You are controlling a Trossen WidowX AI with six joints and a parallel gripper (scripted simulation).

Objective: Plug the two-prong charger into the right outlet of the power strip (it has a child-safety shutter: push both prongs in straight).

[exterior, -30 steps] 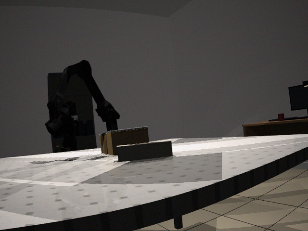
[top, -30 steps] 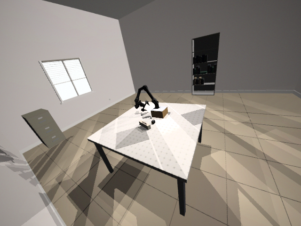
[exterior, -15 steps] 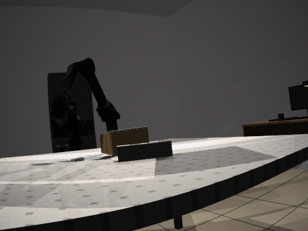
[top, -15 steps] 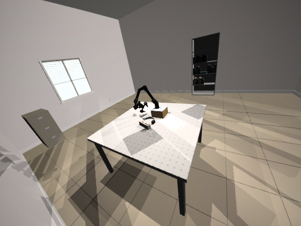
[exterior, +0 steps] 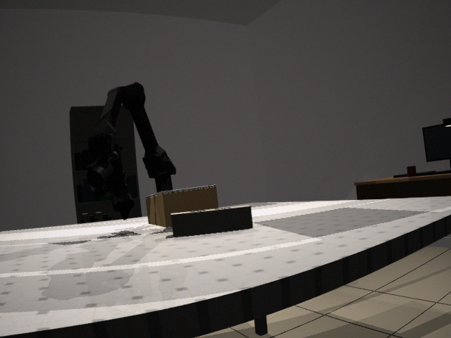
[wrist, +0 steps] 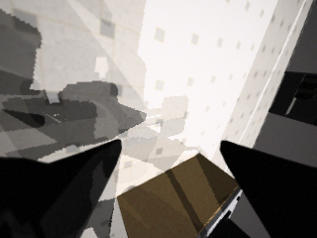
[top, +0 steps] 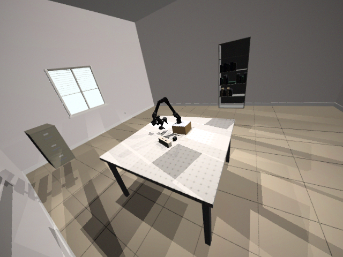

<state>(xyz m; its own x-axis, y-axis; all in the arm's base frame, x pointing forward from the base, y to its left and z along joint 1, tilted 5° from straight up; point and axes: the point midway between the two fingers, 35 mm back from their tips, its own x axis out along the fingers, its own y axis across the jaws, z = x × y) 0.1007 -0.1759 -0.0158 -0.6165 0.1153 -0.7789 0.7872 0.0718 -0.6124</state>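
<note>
The dark charger lies 26 cm to the left of my gripper tip, 19 cm ahead of it and 4 cm below it.
</note>
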